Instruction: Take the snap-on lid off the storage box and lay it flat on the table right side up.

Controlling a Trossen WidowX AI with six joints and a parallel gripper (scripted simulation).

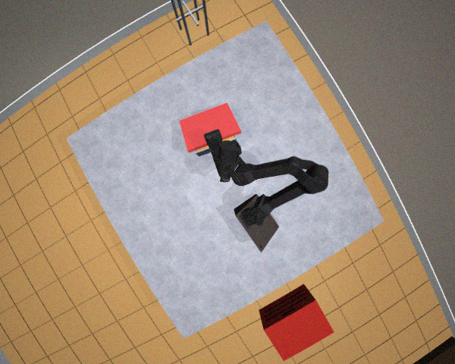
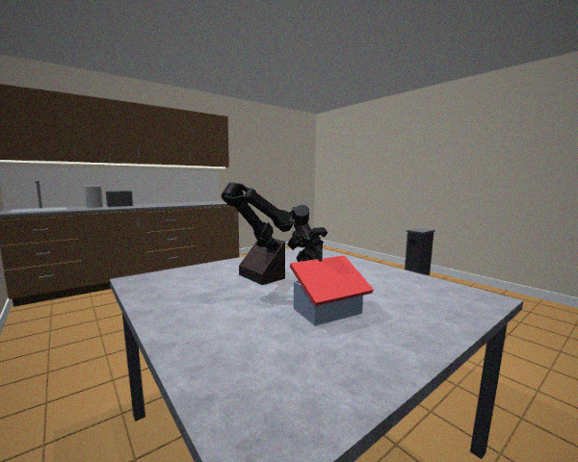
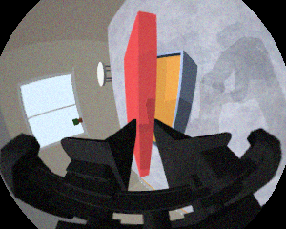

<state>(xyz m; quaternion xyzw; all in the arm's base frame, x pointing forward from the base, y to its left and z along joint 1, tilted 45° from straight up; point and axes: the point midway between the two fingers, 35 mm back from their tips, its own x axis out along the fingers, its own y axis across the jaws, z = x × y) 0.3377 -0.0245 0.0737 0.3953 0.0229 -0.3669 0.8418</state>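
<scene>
My gripper tip is 70 mm short of the red lid, 20 mm to the left of it and 30 mm above it. From my gripper tip the other things lie so: storage box (60 mm ahead, 10 mm to the right, 110 mm below).
</scene>
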